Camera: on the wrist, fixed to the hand. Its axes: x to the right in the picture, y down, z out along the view.
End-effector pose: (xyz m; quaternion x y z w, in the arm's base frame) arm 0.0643 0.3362 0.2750 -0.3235 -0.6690 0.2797 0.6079
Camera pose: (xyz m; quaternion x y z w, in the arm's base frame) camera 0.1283 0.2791 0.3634 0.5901 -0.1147 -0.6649 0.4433
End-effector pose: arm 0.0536 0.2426 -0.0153 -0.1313 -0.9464 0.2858 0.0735
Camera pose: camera 0.0411 0.2050 0.1013 0.8354 -0.0695 -0.0918 0.5375
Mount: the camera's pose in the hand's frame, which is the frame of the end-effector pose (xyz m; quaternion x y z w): 0.0085 -0.0981 -0.0740 -0.0252 -0.2769 0.9601 0.0306
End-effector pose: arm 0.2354 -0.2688 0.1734 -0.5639 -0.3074 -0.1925 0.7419
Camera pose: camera 0.1973 -0.3674 0.2366 -0.3844 0.3314 0.8548 0.1082
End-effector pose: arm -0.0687 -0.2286 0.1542 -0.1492 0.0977 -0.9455 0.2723
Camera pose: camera -0.1480 -0.1439 0.1130 -0.1794 0.0947 0.2763 0.9394
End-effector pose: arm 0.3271 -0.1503 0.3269 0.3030 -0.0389 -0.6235 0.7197
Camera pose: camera 0.2753 -0.1333 0.2164 -0.2189 -0.4757 0.5870 0.6175
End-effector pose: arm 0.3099 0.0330 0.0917 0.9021 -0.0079 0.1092 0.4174
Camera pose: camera 0.3144 0.1534 0.0662 -0.0397 0.9847 -0.1541 0.0715
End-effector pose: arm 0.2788 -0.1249 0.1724 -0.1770 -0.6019 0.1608 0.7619
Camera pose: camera 0.3559 -0.2135 0.2094 0.5580 0.0635 -0.7703 0.3022
